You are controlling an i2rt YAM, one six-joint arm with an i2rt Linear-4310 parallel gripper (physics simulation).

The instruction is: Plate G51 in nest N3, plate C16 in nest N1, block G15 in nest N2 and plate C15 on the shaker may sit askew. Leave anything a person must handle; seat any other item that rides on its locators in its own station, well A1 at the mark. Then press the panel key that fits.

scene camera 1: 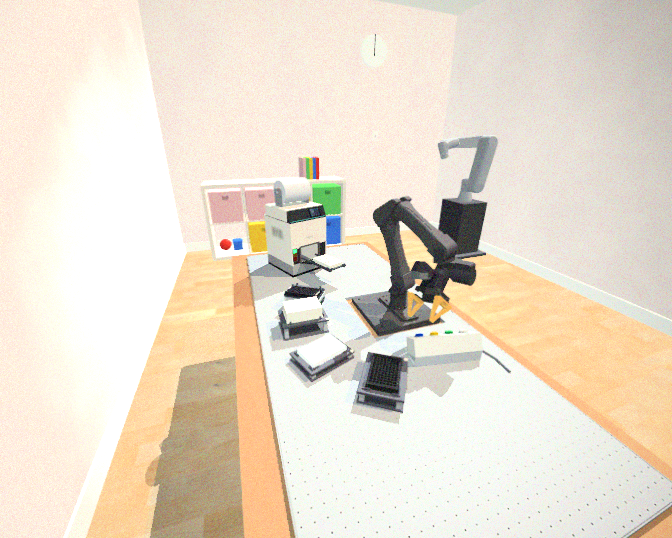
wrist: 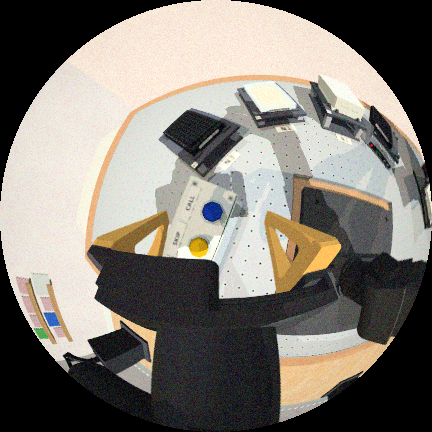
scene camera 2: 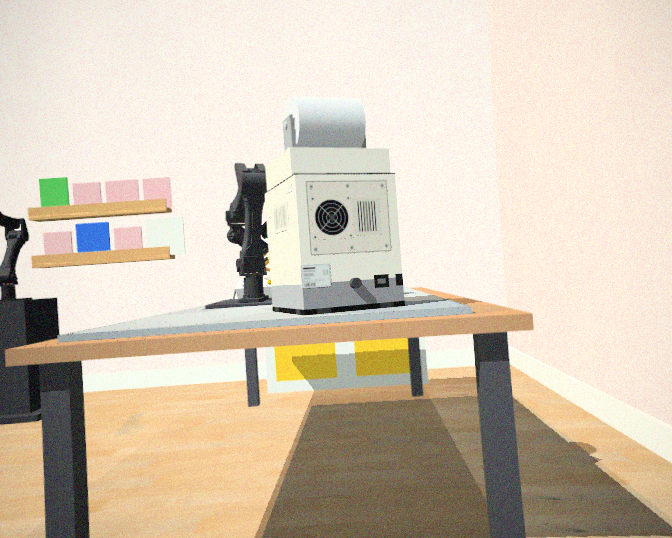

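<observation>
My gripper [scene camera 1: 424,314] [wrist: 216,215] is wide open and empty, above the key panel [scene camera 1: 445,349] [wrist: 200,187]. In the wrist view the blue key [wrist: 212,211], beside the word CALL, and the yellow key [wrist: 199,247], beside SKIP, show between the fingers. A green key [scene camera 1: 448,332] shows in scene camera 1. A black plate [scene camera 1: 385,372] [wrist: 194,130] is on nest N3, a white plate [scene camera 1: 323,351] [wrist: 270,96] on N1, and a thick white block [scene camera 1: 302,309] [wrist: 341,95] on N2. A dark plate [scene camera 1: 304,291] [wrist: 381,125] is on the shaker. Small tilts and well marks cannot be read clearly.
A cream machine [scene camera 1: 297,235] [scene camera 2: 347,224] with a roll on top stands at the far end, its tray [scene camera 1: 327,261] out toward the arm. The arm's dark base plate [scene camera 1: 378,319] [wrist: 345,215] lies beside the panel. A cable [scene camera 1: 497,360] runs from the panel.
</observation>
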